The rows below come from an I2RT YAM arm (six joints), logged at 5 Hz.
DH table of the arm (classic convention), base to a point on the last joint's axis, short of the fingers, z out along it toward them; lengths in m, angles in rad. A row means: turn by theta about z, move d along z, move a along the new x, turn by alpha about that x. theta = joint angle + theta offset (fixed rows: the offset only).
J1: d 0.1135  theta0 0  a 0.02  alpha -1.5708
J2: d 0  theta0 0  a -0.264  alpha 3.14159
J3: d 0  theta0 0.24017  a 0.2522  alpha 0
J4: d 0  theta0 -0.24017  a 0.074  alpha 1.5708
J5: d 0  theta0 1.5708  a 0  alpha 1.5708
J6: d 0.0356  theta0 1.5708  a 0  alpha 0
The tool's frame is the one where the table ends.
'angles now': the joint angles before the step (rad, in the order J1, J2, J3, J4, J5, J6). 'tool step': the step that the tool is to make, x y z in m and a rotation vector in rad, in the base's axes. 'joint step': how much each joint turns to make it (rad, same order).
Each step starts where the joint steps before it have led.
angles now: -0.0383, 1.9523, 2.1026, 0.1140, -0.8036, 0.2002
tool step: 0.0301, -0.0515, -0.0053, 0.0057, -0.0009, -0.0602
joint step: -0.1072, 0.1666, 0.2221, -0.0353, -0.0437, 0.0269
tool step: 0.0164, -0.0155, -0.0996, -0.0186, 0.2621, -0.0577
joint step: -0.0248, -0.0381, -0.3428, -0.0209, 0.0255, -0.0938
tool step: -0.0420, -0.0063, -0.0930, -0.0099, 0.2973, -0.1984
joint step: -0.0182, -0.1568, -0.4696, -0.0019, 0.1885, -0.0346
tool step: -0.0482, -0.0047, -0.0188, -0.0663, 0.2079, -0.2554
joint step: -0.0133, -0.1579, -0.2005, -0.1440, 0.2635, 0.0116
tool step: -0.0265, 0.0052, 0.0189, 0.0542, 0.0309, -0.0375
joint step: 0.0001, -0.1113, -0.0446, -0.0849, 0.0074, 0.0639
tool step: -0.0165, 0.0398, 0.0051, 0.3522, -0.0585, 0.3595
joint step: 0.0636, -0.0695, -0.1088, 0.1495, -0.4338, 0.1995
